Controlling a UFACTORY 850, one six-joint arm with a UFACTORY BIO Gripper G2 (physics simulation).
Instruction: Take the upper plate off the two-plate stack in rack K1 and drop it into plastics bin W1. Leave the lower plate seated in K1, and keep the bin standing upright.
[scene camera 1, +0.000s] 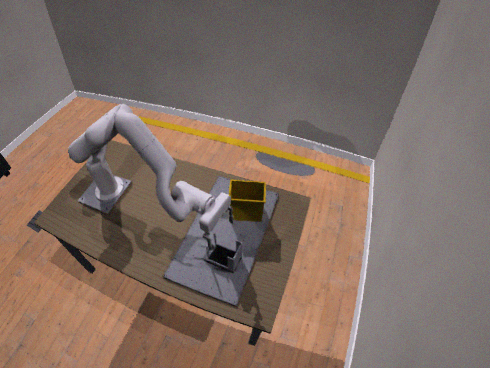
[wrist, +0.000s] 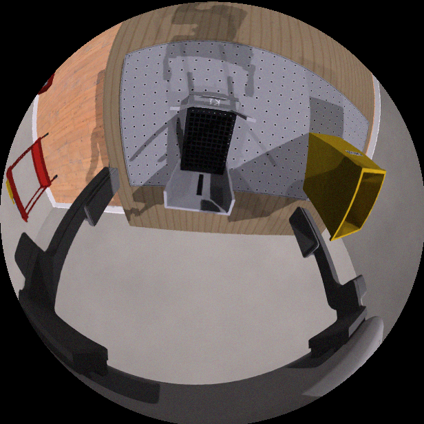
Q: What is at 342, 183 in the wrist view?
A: A yellow plastics bin W1.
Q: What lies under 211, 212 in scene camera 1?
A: My gripper.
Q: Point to my gripper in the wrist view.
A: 214, 193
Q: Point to a yellow plastics bin W1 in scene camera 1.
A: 247, 197
